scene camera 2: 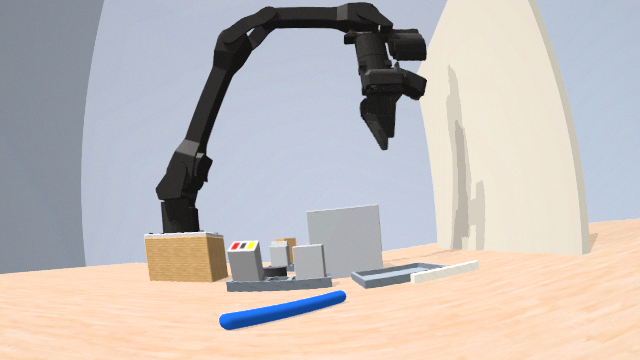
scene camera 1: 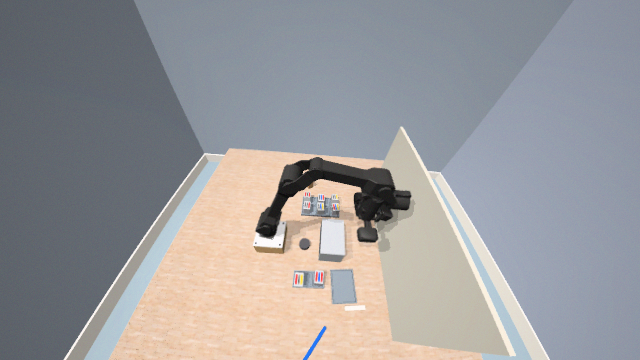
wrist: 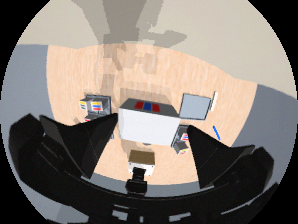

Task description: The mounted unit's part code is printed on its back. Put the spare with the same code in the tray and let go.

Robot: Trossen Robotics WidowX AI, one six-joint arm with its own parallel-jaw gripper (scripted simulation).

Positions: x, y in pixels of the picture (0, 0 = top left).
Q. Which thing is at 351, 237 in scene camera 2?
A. A mounted unit.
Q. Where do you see a rack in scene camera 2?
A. At 289, 283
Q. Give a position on a grey tray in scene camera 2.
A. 388, 276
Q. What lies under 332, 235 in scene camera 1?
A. A mounted unit.
